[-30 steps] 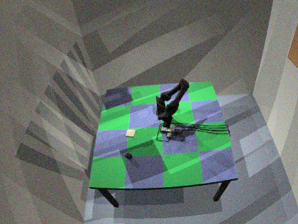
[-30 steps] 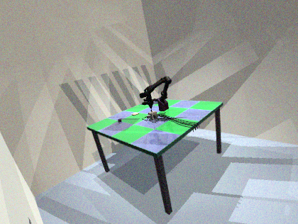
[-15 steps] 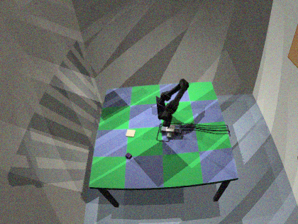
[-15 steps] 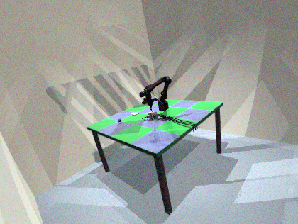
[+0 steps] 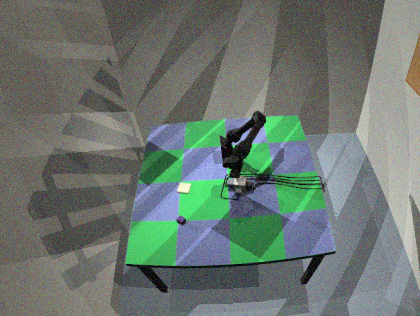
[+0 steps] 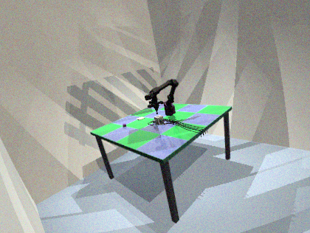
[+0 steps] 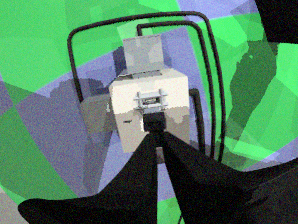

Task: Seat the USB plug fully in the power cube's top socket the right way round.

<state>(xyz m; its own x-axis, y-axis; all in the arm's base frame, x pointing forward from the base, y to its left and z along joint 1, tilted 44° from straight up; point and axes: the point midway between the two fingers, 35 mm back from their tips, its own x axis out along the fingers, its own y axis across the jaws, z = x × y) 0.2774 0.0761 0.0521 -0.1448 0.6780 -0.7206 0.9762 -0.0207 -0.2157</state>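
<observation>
Right now the dark USB plug is 2 cm below my gripper tip. From my gripper tip the other things lie so: tan flat block (37 cm to the right, 13 cm below, 1 cm ahead); small purple block (35 cm to the right, 27 cm ahead, 12 cm below).
</observation>
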